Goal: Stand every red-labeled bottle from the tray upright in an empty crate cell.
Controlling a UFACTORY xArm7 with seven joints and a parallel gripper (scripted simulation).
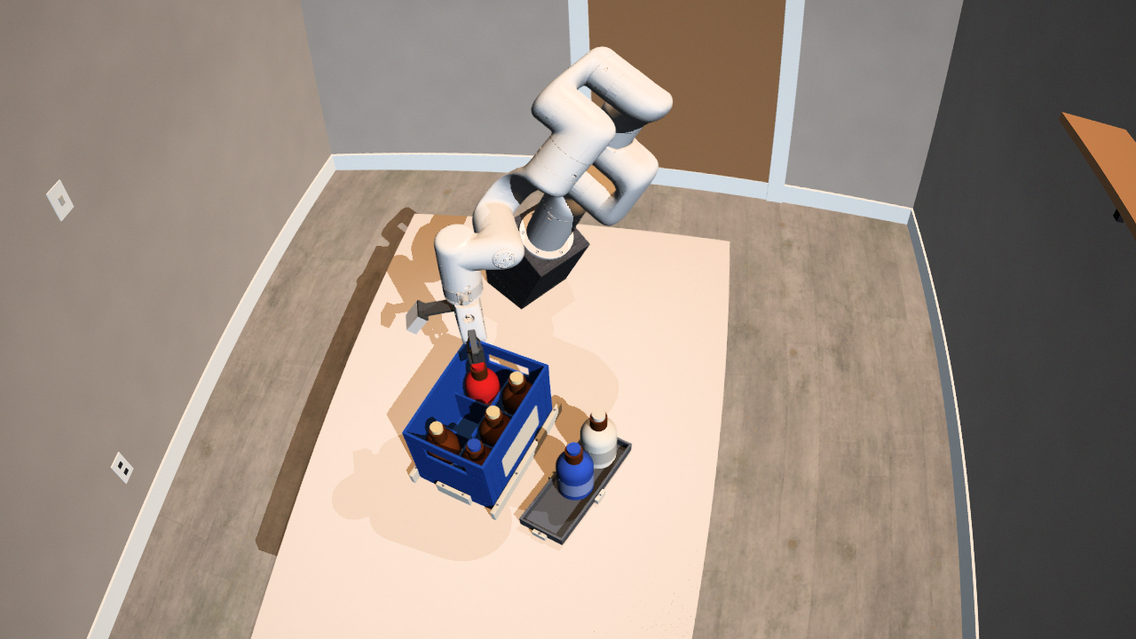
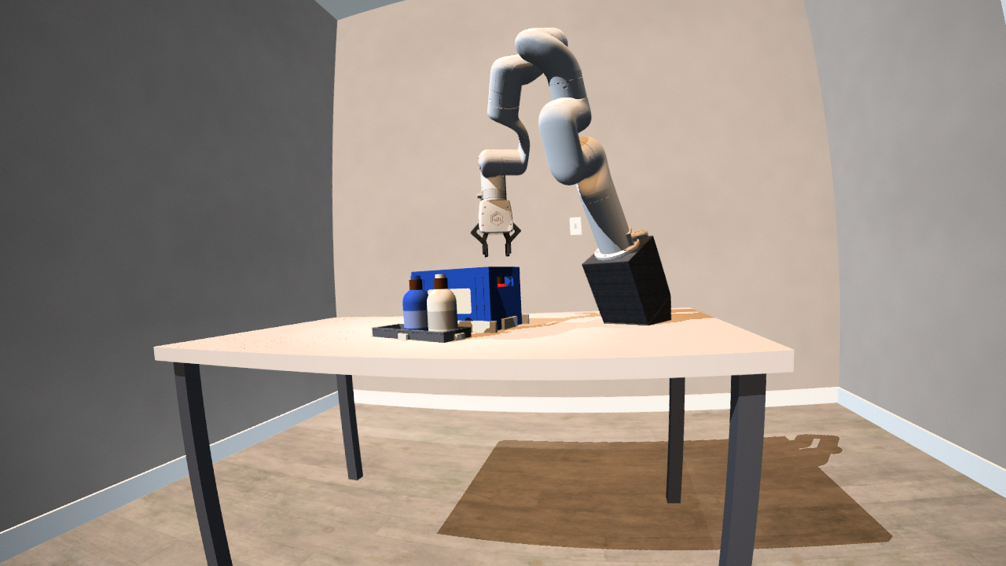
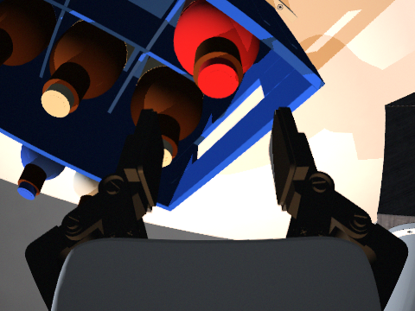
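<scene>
The red-labeled bottle lies 140 mm below my hand. From my hand the other things lie so: white-labeled bottle 20 mm ahead, 270 mm to the left, 140 mm below; blue-labeled bottle 110 mm ahead, 250 mm to the left, 140 mm below; blue crate 90 mm ahead, 40 mm to the left, 140 mm below.
</scene>
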